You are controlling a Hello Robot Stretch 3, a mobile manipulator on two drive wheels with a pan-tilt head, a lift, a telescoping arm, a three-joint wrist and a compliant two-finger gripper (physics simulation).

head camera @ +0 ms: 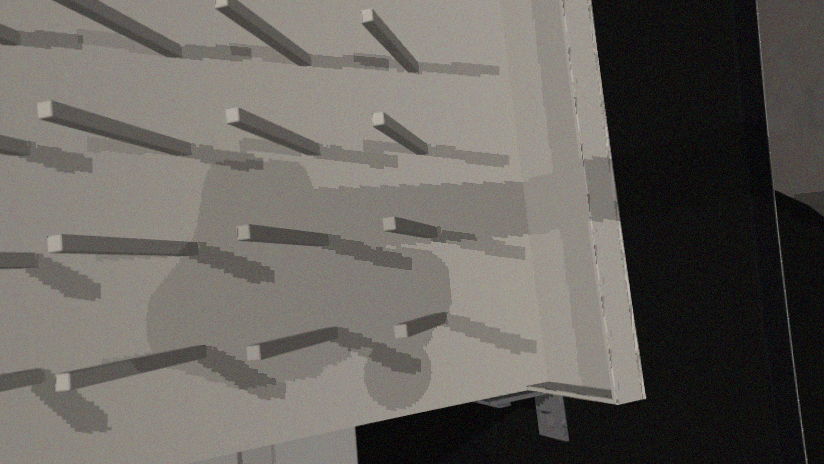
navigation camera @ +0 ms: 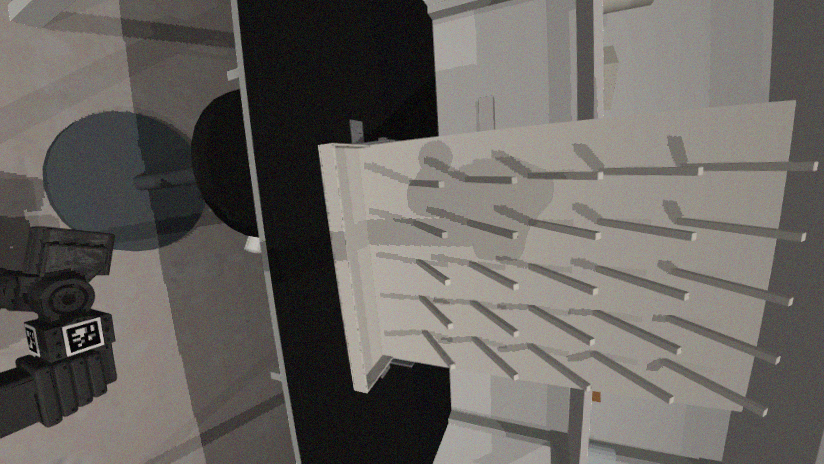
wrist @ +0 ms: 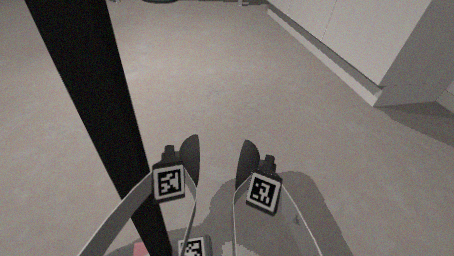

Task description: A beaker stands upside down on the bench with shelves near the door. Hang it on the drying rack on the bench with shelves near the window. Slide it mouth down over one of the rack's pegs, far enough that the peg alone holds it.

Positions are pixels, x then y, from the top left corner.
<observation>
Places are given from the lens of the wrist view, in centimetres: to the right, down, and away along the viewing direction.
my gripper (wrist: pixel 219 154): -1, 2, 18
counter over white cabinets (wrist: pixel 388 60): 84, -35, 110
</observation>
